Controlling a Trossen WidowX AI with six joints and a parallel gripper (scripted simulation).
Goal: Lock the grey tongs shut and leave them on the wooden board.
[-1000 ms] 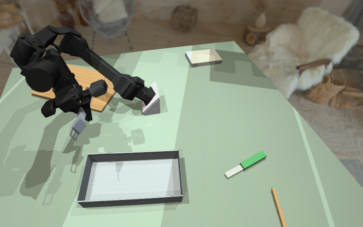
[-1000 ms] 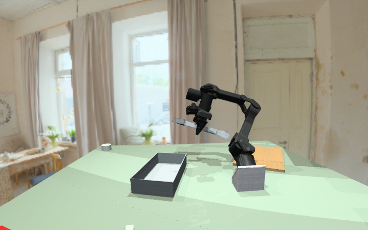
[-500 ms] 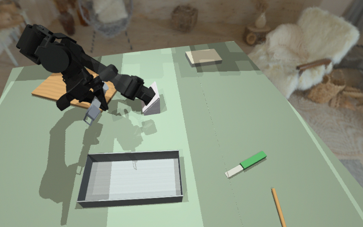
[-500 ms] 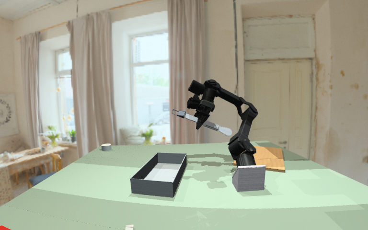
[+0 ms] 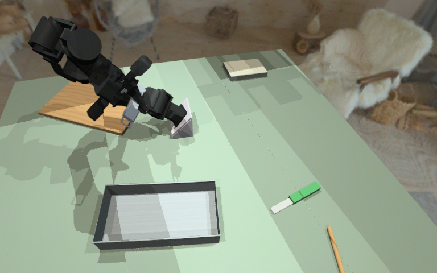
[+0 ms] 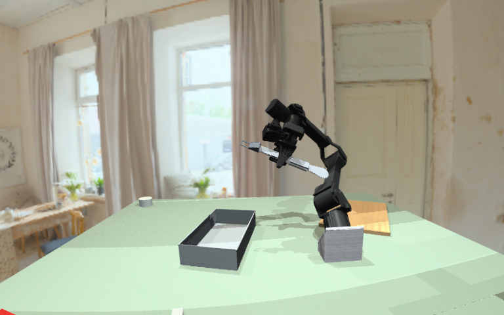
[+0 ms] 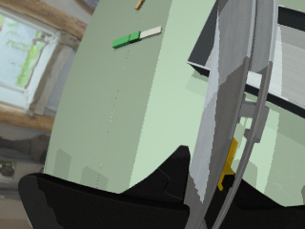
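The wooden board is 380 mm behind my gripper tip, 230 mm below it and 150 mm to the right of it. The rest, counted from my gripper tip: yellow lock piece: 30 mm to the right, 30 mm above; then dark roasting tin: 210 mm below, 170 mm ahead, 40 mm to the right; then cream block: 510 mm to the left, 380 mm behind, 230 mm below.
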